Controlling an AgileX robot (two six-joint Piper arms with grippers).
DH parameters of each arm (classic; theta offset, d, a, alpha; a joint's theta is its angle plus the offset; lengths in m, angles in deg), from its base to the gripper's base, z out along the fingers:
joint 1: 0 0.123 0 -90
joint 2: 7.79 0 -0.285 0
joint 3: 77.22 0 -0.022 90
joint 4: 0 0.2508 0 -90
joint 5: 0 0 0.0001 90
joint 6: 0 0.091 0 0
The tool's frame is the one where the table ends.
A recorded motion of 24 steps. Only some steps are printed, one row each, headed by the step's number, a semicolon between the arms.
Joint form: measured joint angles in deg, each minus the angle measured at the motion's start. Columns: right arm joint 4, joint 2, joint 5, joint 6, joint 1, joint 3; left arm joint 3, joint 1, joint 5, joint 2, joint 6, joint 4.
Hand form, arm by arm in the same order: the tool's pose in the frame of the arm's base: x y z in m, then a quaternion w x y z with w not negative. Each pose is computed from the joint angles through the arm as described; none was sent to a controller.
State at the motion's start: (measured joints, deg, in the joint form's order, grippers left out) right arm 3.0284 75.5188 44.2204 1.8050 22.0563 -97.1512; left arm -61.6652 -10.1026 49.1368 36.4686 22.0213 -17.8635
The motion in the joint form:
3: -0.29 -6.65 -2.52 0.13 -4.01 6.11; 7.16 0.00 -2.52 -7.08 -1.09 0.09
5: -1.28 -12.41 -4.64 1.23 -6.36 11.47; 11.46 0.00 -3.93 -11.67 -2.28 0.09
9: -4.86 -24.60 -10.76 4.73 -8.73 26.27; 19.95 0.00 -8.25 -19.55 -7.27 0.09
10: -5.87 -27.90 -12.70 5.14 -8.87 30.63; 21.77 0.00 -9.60 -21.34 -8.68 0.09
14: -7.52 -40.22 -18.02 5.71 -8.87 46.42; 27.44 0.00 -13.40 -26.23 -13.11 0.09
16: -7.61 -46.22 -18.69 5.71 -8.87 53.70; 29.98 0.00 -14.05 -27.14 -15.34 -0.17
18: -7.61 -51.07 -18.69 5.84 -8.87 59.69; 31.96 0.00 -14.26 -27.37 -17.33 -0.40
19: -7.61 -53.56 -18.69 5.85 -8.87 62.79; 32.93 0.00 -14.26 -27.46 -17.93 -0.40
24: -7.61 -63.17 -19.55 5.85 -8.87 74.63; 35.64 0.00 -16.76 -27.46 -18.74 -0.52
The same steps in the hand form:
3: 0.2229 0.0757 0.5115 0.59843 -0.10646 0.78348 0.12927; 0.0599 -0.0312 0.4168 0.60291 0.19459 0.76761 -0.09699
5: 0.1996 0.0579 0.5088 0.61831 -0.08269 0.77275 0.11714; 0.0472 -0.0285 0.4017 0.61350 0.18288 0.76142 -0.10208
9: 0.1561 0.0353 0.4788 0.64550 -0.04921 0.75593 0.09740; 0.0319 -0.0242 0.3707 0.63344 0.13885 0.75062 -0.12670
10: 0.1454 0.0316 0.4672 0.65231 -0.04832 0.75083 0.09175; 0.0290 -0.0231 0.3644 0.64056 0.12633 0.74551 -0.13392
14: 0.1075 0.0220 0.4167 0.66569 -0.05114 0.73965 0.08457; 0.0236 -0.0207 0.3434 0.65461 0.08864 0.73403 -0.15755
16: 0.0910 0.0181 0.3878 0.66187 -0.05223 0.74314 0.08339; 0.0260 -0.0211 0.3316 0.64481 0.07163 0.74140 -0.17154
18: 0.0794 0.0154 0.3616 0.65442 -0.05207 0.74976 0.08295; 0.0293 -0.0218 0.3216 0.63142 0.05675 0.75128 -0.18348
19: 0.0741 0.0141 0.3475 0.65046 -0.05237 0.75325 0.08236; 0.0308 -0.0221 0.3165 0.62468 0.05225 0.75656 -0.18616
24: 0.0576 0.0104 0.2929 0.64145 -0.05373 0.76096 0.08116; 0.0367 -0.0222 0.3056 0.62192 0.03984 0.75878 -0.18942

